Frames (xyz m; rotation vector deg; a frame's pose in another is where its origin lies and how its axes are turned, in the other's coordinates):
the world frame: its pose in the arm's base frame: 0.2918 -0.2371 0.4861 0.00 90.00 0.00
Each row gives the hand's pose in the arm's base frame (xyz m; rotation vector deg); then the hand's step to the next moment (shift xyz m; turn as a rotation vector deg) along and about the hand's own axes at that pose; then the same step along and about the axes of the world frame.
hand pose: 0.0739 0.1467 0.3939 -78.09 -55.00 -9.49
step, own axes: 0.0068 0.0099 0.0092 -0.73 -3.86 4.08
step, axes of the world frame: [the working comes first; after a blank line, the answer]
step, axes of the arm's base frame: 0.0059 0.0134 -0.0038 -4.79 2.26 2.02

0.0038 0.0134 0.0059 -2.02 2.26 -4.79
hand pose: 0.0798 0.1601 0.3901 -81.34 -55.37 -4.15
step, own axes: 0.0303 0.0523 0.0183 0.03 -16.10 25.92
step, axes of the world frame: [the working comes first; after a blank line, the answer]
step, axes of the arm's base frame: 0.0399 0.0416 -0.0259 -22.61 18.43 8.96

0.0259 0.0416 0.0399 -8.96 18.43 -22.61
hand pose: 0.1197 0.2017 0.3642 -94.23 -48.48 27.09
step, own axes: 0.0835 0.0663 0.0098 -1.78 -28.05 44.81
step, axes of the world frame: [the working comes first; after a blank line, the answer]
step, axes of the arm's base frame: 0.0662 0.0639 -0.0548 -40.35 30.51 15.45

0.0548 0.0639 0.0662 -15.45 30.51 -40.35
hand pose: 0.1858 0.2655 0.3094 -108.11 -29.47 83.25
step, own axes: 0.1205 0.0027 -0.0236 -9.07 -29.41 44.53
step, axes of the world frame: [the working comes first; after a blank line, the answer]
step, axes of the arm's base frame: 0.0577 0.0728 -0.0803 -42.10 26.45 21.41

0.0803 0.0728 0.0577 -21.41 26.45 -42.10
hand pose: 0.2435 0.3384 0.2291 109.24 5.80 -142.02
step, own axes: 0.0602 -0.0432 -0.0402 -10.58 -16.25 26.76
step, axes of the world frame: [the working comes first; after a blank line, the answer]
step, axes of the arm's base frame: 0.0212 0.0472 -0.0665 -23.91 14.32 17.76

0.0665 0.0472 0.0212 -17.76 14.32 -23.91
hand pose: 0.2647 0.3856 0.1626 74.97 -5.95 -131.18
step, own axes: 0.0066 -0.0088 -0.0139 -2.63 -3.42 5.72
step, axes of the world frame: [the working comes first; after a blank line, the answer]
step, axes of the arm's base frame: 0.0054 0.0071 -0.0153 -4.94 3.18 4.10

0.0153 0.0071 0.0054 -4.10 3.18 -4.94
